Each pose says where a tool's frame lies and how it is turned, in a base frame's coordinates. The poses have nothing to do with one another.
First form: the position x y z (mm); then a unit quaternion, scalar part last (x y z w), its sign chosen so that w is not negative.
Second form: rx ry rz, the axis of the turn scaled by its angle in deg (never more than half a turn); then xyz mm. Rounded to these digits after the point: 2 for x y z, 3 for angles.
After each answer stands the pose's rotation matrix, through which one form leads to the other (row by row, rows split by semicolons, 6 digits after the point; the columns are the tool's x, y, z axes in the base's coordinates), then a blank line. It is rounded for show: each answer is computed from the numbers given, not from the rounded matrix.
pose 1, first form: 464.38 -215.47 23.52 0.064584 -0.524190 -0.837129 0.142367
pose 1, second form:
10.677 -86.656 -138.389 464.38 -215.47 23.52
-0.951121 0.170651 -0.257385; -0.306068 -0.409913 0.859240; 0.041124 0.896019 0.442107

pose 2, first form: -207.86 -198.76 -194.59 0.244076 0.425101 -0.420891 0.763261
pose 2, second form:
30.409 52.962 -52.438 -207.86 -198.76 -194.59
0.284280 0.850013 0.443467; -0.434985 0.526556 -0.730429; -0.854384 0.014745 0.519432

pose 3, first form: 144.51 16.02 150.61 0.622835 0.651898 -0.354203 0.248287
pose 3, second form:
97.247 101.785 -55.304 144.51 16.02 150.61
-0.100861 0.987937 -0.117504; 0.636161 -0.026766 -0.771092; -0.764935 -0.152525 -0.625788

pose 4, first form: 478.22 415.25 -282.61 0.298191 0.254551 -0.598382 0.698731
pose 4, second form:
38.077 32.504 -76.409 478.22 415.25 -282.61
0.154286 0.988026 -0.001139; -0.684406 0.106042 -0.721348; -0.712590 0.112073 0.692572

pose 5, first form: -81.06 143.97 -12.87 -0.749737 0.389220 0.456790 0.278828
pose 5, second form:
-115.246 59.829 70.216 -81.06 143.97 -12.87
0.279701 -0.838357 -0.467894; -0.328894 -0.541525 0.773679; -0.901996 -0.062512 -0.427196

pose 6, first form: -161.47 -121.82 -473.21 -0.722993 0.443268 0.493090 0.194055
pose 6, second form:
-116.167 71.222 79.227 -161.47 -121.82 -473.21
0.120752 -0.832332 -0.540964; -0.449586 -0.531713 0.717742; -0.885038 0.156541 -0.438410

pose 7, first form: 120.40 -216.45 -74.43 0.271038 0.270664 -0.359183 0.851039
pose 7, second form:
32.699 32.654 -43.333 120.40 -216.45 -74.43
0.595457 0.758078 0.265987; -0.464637 0.595052 -0.655763; -0.655395 0.266892 0.706559

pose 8, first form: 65.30 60.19 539.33 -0.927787 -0.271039 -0.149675 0.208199
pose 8, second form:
-147.946 -43.220 -23.867 65.30 60.19 539.33
0.808271 0.565257 0.164873; 0.440608 -0.766382 0.467464; 0.390593 -0.305193 -0.868501

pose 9, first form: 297.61 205.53 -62.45 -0.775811 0.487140 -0.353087 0.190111
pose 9, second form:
-124.920 78.438 -56.853 297.61 205.53 -62.45
0.276049 -0.621605 0.733078; -0.890108 -0.453105 -0.049025; 0.362636 -0.638986 -0.678375

